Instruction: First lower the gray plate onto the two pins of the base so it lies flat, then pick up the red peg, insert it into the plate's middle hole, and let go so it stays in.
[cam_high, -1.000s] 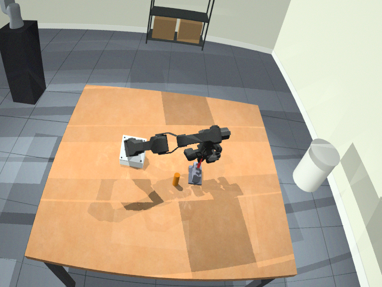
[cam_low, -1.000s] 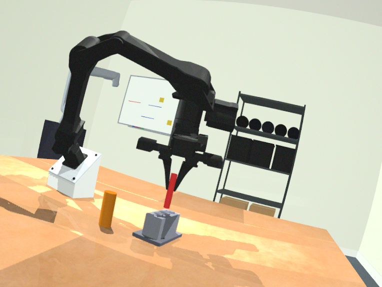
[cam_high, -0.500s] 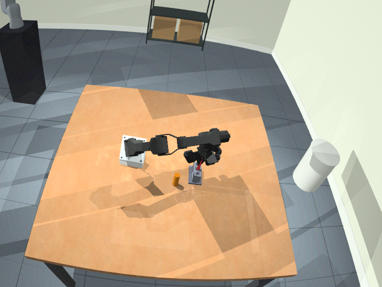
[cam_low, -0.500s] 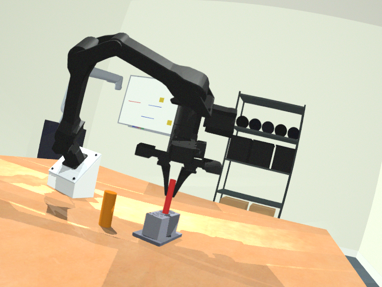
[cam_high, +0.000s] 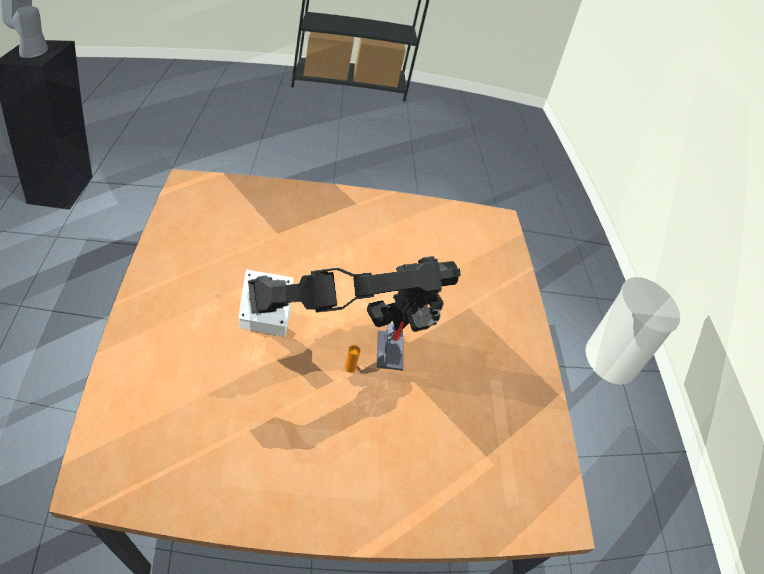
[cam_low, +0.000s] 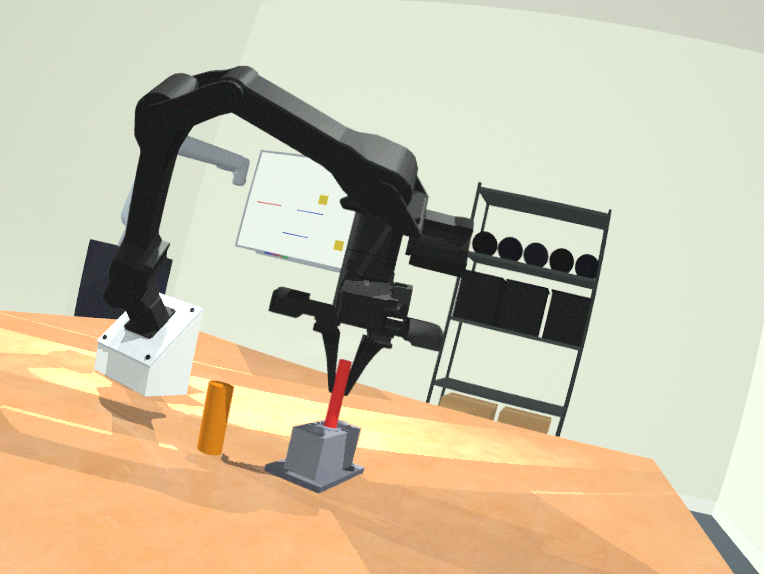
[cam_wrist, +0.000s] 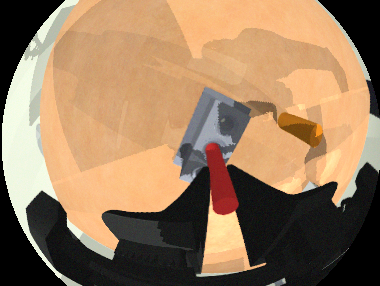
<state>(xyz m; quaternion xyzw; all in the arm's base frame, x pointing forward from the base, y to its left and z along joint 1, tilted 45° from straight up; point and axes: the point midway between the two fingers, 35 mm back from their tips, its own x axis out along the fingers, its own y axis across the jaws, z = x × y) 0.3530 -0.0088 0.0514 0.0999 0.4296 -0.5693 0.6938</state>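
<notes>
The red peg lies right at my gripper tip. The rest, counted from my gripper tip: orange cylinder 110 mm behind, 70 mm to the right, 60 mm below; base 90 mm below; gray plate 50 mm below.
</notes>
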